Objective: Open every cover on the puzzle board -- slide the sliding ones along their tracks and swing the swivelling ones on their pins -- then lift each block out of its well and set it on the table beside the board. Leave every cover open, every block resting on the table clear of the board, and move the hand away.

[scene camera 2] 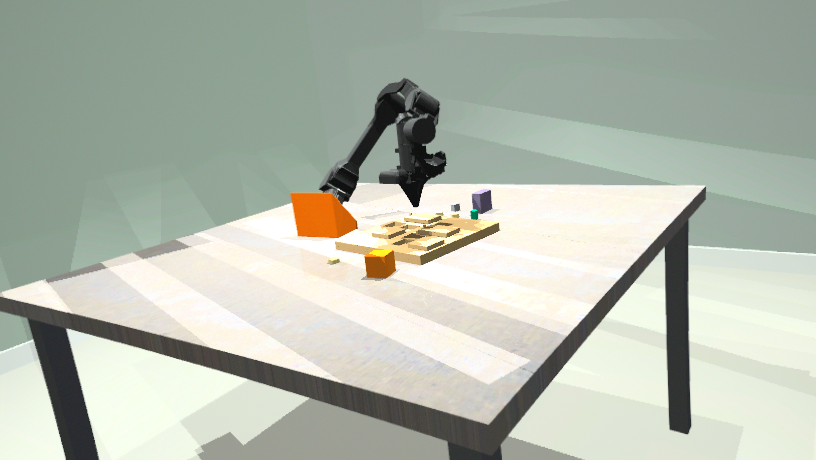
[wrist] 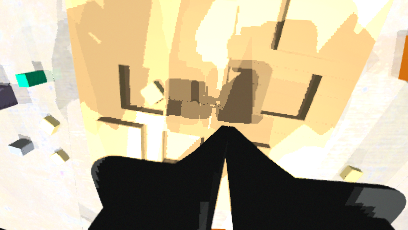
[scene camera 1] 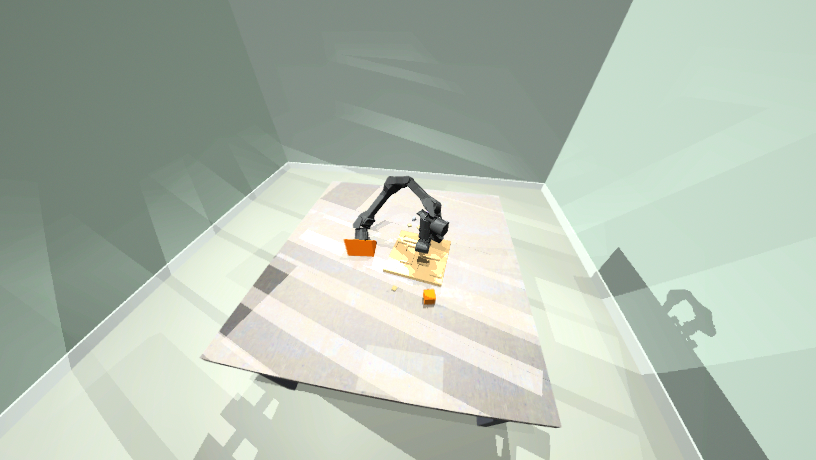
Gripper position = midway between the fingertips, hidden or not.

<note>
My gripper (scene camera 2: 415, 207) is shut, with nothing in its grasp. Also in view: a wooden puzzle board (scene camera 2: 471, 230).
My gripper is seen too in the wrist view (wrist: 227, 132). The wooden puzzle board also shows in the wrist view (wrist: 292, 102) and in scene camera 1 (scene camera 1: 420, 269).
</note>
